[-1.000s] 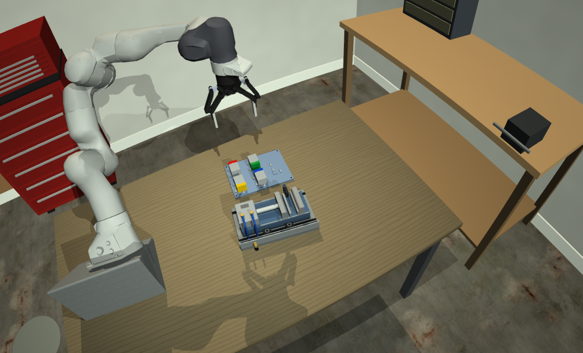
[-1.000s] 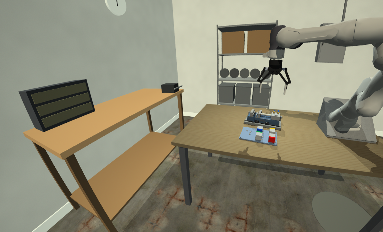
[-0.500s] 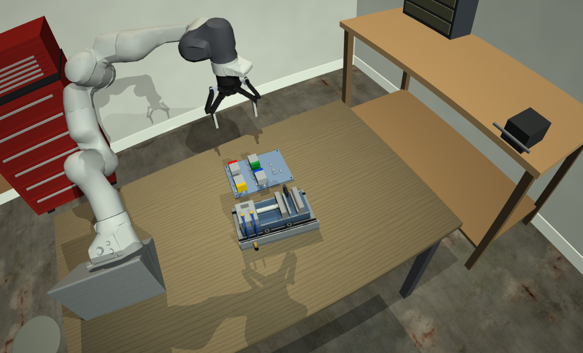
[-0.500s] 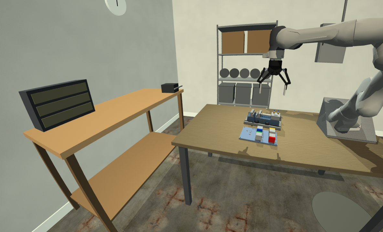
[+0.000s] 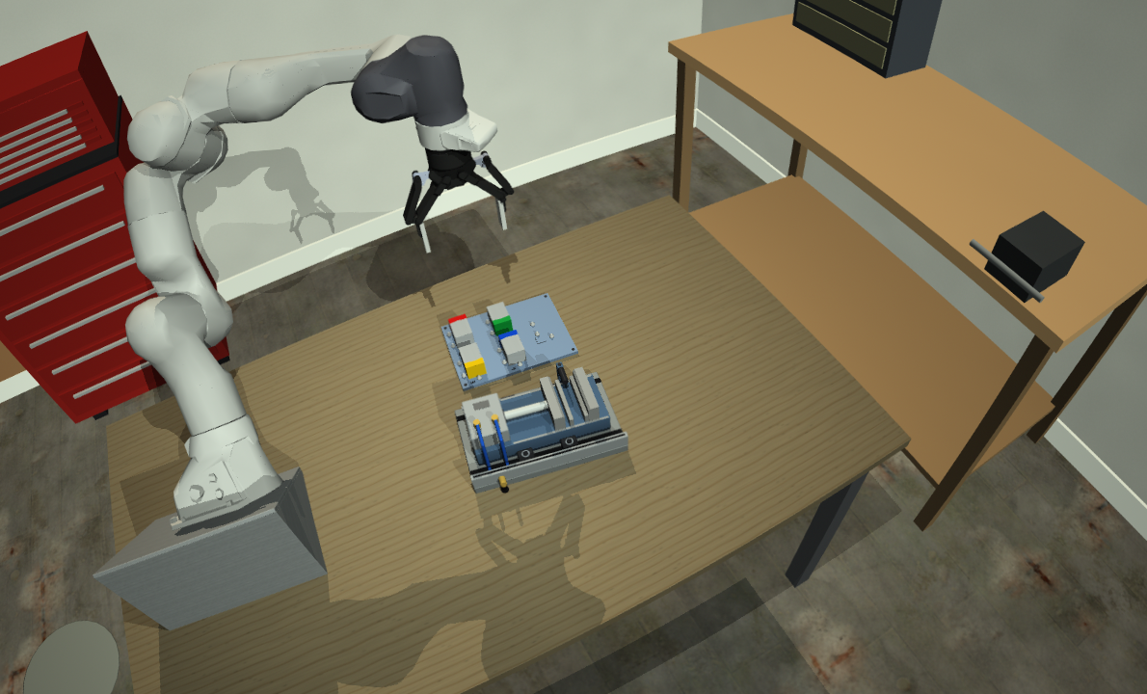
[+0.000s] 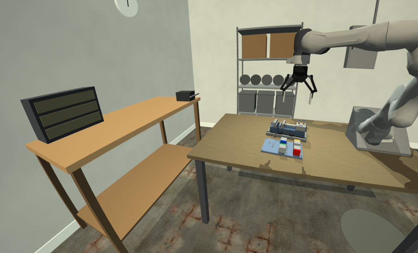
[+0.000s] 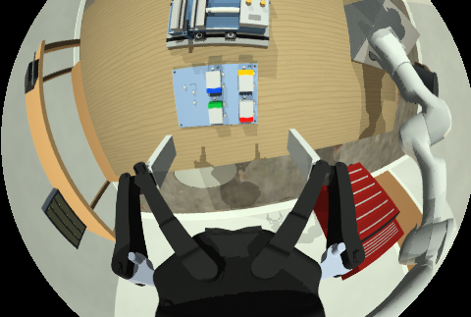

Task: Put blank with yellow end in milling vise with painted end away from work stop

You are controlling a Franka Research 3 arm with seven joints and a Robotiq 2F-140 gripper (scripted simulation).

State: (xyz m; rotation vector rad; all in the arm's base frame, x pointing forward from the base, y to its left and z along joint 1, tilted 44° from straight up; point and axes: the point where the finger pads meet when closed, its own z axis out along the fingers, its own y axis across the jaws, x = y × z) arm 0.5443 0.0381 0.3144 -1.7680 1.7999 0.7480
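Now: the red-ended blank 40 mm behind my hand, 50 mm to the left of it and 300 mm below it. Round my hand: green-ended blank 40 mm ahead, 50 mm to the left, 300 mm below; then blue-ended blank 40 mm ahead, 50 mm to the right, 300 mm below; then work stop 90 mm ahead, 210 mm to the right, 230 mm below.
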